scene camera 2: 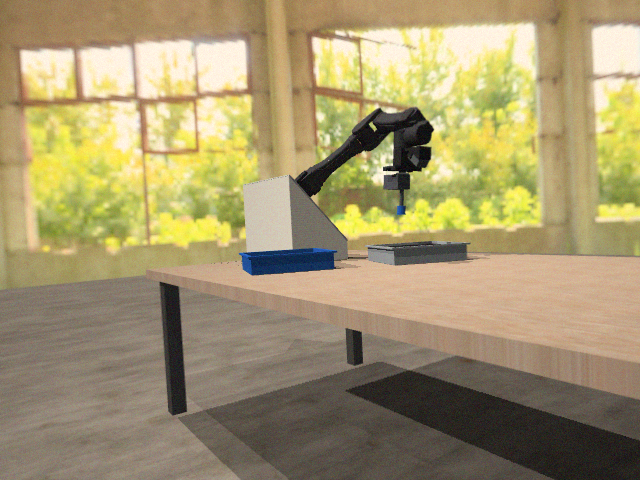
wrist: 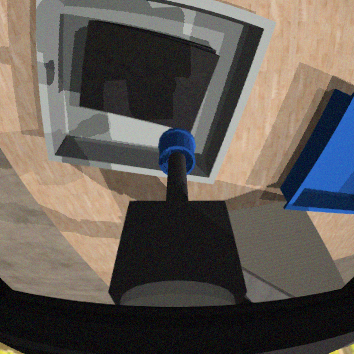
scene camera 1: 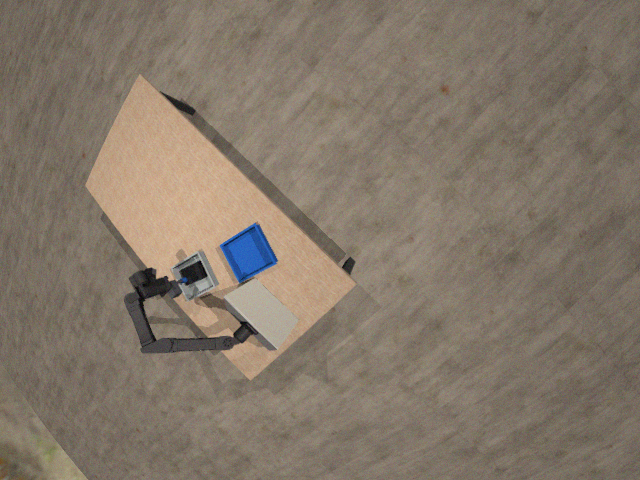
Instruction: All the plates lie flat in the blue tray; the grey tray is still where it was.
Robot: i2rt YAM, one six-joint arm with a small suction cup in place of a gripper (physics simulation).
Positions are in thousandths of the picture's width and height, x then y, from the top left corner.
Scene:
blue tray: scene camera 2 462, 543; wrist 883, 521; scene camera 1 388, 528
grey tray: scene camera 2 696, 524; wrist 210, 380; scene camera 1 299, 607

